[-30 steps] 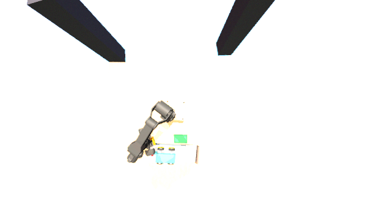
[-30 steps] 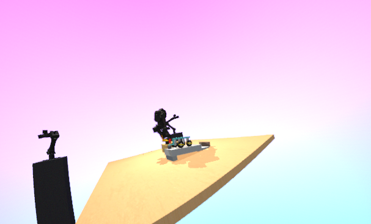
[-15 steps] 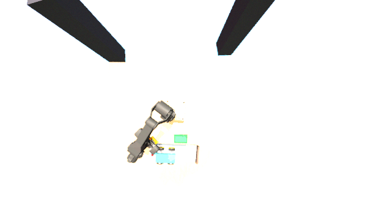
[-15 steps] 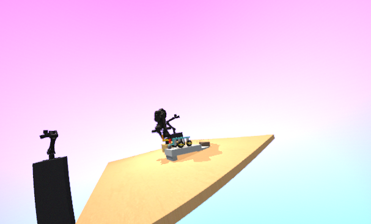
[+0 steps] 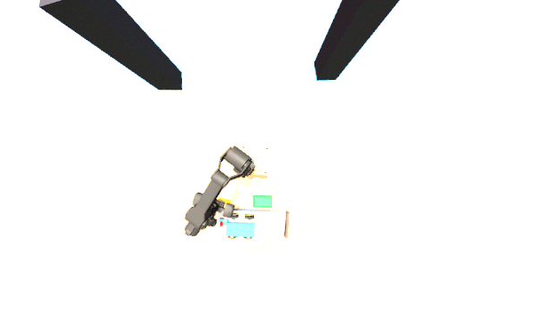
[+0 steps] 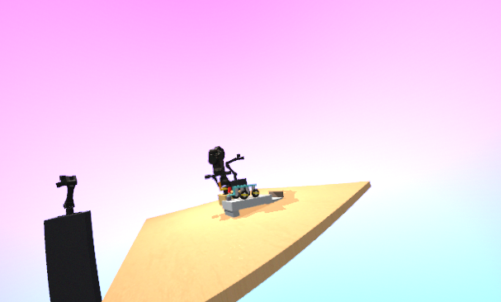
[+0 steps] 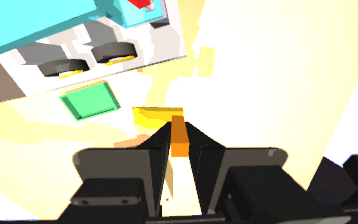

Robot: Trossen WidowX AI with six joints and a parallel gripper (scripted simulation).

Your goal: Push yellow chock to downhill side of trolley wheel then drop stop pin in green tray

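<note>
The yellow chock lies 2 cm to the left of my gripper tip, 1 cm below it and 1 cm ahead of it. The rest, counted from my gripper tip: green tray: 21 cm to the left, 18 cm below, 6 cm ahead; then red-headed stop pin: 13 cm ahead, 4 cm below, 2 cm to the right; then cyan trolley: 16 cm ahead, 8 cm to the left, 6 cm below.
</note>
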